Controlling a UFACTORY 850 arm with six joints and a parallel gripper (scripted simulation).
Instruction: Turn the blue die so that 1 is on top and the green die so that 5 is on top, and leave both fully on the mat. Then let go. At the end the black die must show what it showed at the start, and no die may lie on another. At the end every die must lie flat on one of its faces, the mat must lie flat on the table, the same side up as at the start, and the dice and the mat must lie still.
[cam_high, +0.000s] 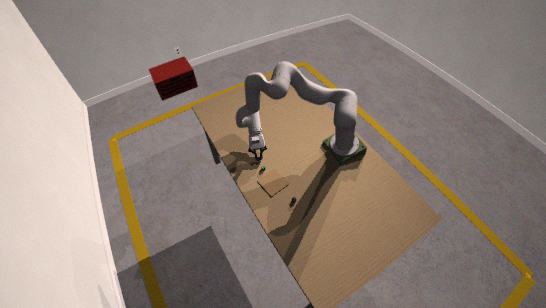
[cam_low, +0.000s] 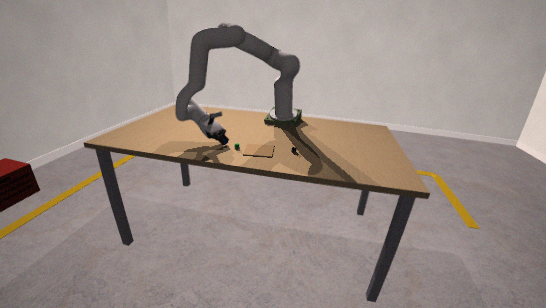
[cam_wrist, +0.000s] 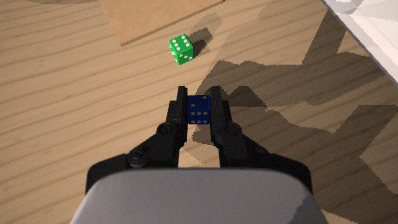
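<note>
Now: the blue die 10 mm to the left of my hand and 10 mm below it. Also, from my hand: mat: 10 mm behind, 200 mm to the left, 30 mm below; then black die: 70 mm behind, 360 mm to the left, 20 mm below; then green die: 80 mm to the left, 20 mm below.
</note>
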